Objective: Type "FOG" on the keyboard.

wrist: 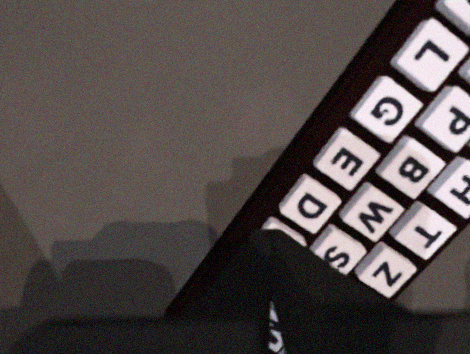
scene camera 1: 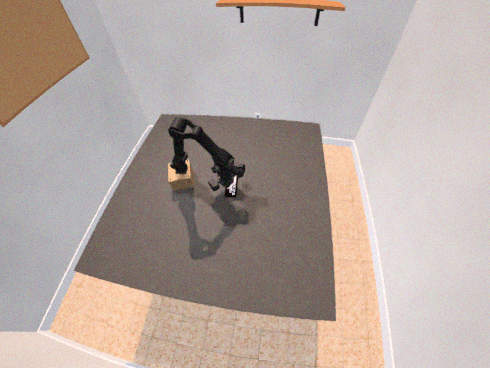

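Where they show: gripper, fingertip midpoint: (wrist: 266,241) (scene camera 1: 227,187); arm's base, link origin: (scene camera 1: 181,169).
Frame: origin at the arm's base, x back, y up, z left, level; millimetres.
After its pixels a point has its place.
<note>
A small dark keyboard (scene camera 1: 233,187) {x -295, y -85, z -72 mm} (wrist: 331,116) {x -253, y -92, z -25 mm} with white letter keys lies on the dark table top. It runs diagonally across the right of the wrist view. The G key (wrist: 386,109) {x -264, y -87, z -15 mm} is in its left row, between the L key (wrist: 430,54) {x -265, y -87, z 3 mm} and the E key (wrist: 346,159) {x -263, y -87, z -33 mm}. F and O cannot be made out. My gripper (scene camera 1: 226,185) {x -258, y -87, z -69 mm} (wrist: 266,241) {x -258, y -87, z -69 mm} is shut and empty. Its dark fingertips are over the keyboard's lower part, partly covering a key beside D and S. That key's letter is hidden, and contact with it cannot be told.
The dark table top (scene camera 1: 280,250) {x -534, y -103, z -434 mm} lies around the keyboard. The arm stands on a wooden block (scene camera 1: 181,181) {x -5, y -27, z -68 mm} at the left. The arm's shadows fall on the table. An orange wall shelf (scene camera 1: 280,5) and a brown board (scene camera 1: 40,60) are at the walls.
</note>
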